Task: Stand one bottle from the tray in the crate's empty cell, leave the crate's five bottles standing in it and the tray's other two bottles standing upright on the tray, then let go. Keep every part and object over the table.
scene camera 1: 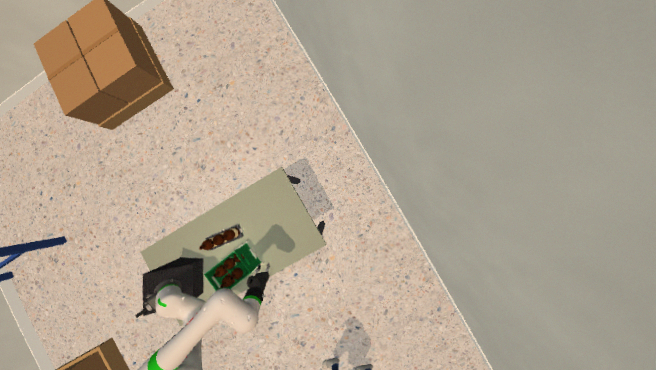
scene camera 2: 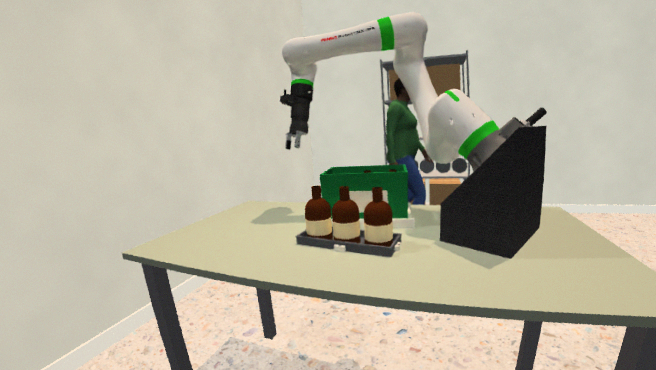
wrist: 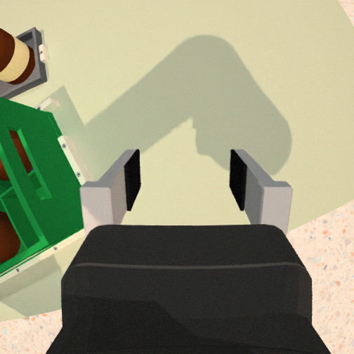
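Where they show: gripper, between the fingertips: (scene camera 1: 264, 264) (scene camera 2: 292, 148); arm's base, origin of its link: (scene camera 1: 168, 289) (scene camera 2: 498, 161).
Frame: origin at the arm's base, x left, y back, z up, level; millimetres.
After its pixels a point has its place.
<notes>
Three brown bottles with cream labels, a left one (scene camera 2: 318, 215) @[x 93, y -490, z -121 mm], a middle one (scene camera 2: 346, 215) @[x 113, y -409, z -115 mm] and a right one (scene camera 2: 378, 215) @[x 133, y -325, z -108 mm], stand upright in the dark tray (scene camera 2: 367, 249) @[x 144, y -354, z -194 mm] (wrist: 42, 72). The tray's bottles also show from above in scene camera 1. The green crate (scene camera 2: 332, 187) @[x -62, y -482, z -75 mm] (scene camera 1: 255, 261) @[x -210, y -521, z -157 mm] (wrist: 62, 200) stands beside the tray, with brown bottles (scene camera 1: 237, 273) @[x -198, y -407, z -86 mm] (wrist: 6, 237) inside. The crate's walls partly hide them, and I cannot tell exactly which cell is empty. My gripper (scene camera 1: 264, 269) @[x -250, y -676, z 47 mm] (scene camera 2: 293, 144) @[x -250, y -676, z 47 mm] (wrist: 184, 167) is open and empty, pointing down, high above the table beside the crate's end.
The green-grey table (scene camera 1: 265, 200) @[x 110, y -837, z -207 mm] (scene camera 2: 225, 260) @[x 222, y -714, z -207 mm] (wrist: 150, 25) carries the crate, tray and black robot pedestal (scene camera 2: 495, 200) @[x 140, y -52, z -74 mm]. The arm's shadow lies beside the crate. A table edge shows at lower right in the wrist view. A person (scene camera 2: 400, 125) stands behind the table.
</notes>
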